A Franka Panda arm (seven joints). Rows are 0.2 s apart.
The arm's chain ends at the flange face. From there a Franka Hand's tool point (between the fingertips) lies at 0.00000 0.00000 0.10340 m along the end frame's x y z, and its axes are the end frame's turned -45 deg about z.
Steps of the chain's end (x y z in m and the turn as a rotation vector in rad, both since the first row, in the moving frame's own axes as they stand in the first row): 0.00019, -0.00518, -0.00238, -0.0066, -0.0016, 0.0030; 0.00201, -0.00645, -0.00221, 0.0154, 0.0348, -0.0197; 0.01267, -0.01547, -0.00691, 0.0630, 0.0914, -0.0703; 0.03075, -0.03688, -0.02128, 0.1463, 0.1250, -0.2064; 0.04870, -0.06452, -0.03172, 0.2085, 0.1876, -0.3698
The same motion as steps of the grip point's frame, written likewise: 0.00320, -0.00316, -0.00238, -0.0035, -0.0058, 0.0030; 0.00967, -0.00176, -0.00228, -0.0137, 0.0355, -0.0197; 0.03123, -0.00031, -0.00755, -0.0201, 0.1092, -0.0703; 0.06724, -0.00790, -0.02318, 0.0151, 0.1918, -0.2064; 0.10771, -0.01792, -0.03571, 0.0148, 0.2801, -0.3698
